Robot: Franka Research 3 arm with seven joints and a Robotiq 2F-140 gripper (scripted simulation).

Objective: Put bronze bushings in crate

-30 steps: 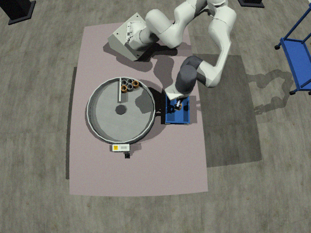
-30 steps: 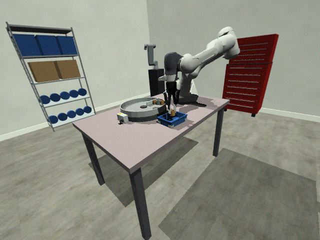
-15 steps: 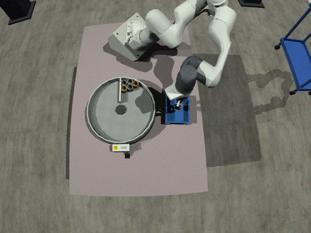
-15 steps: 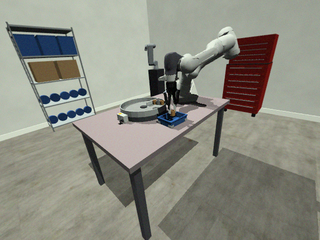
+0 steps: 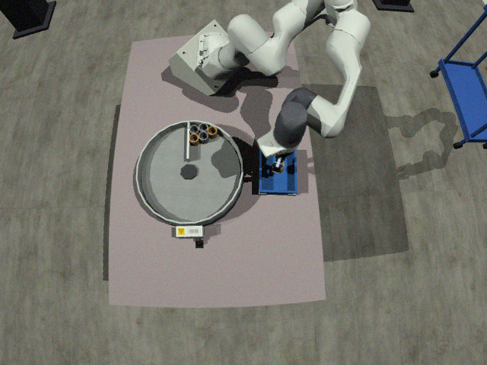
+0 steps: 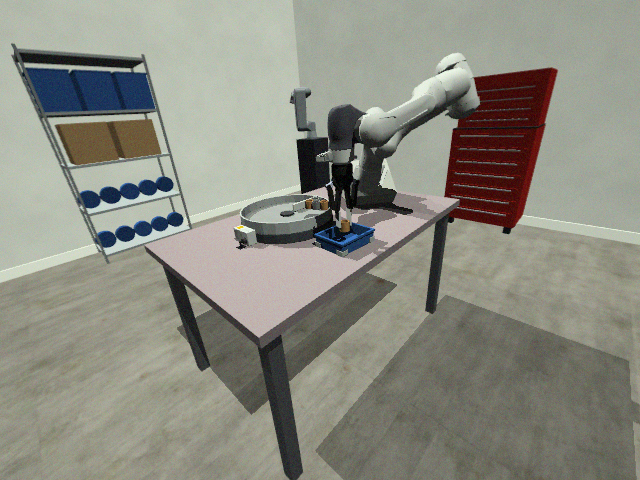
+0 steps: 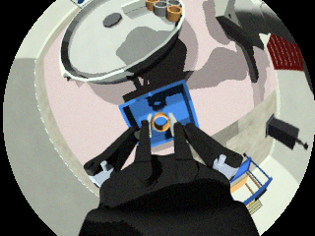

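Now: hand 80 mm above the blue crate. Also, from my hand: turning table: 340 mm to the right, 50 mm below, 30 mm behind.
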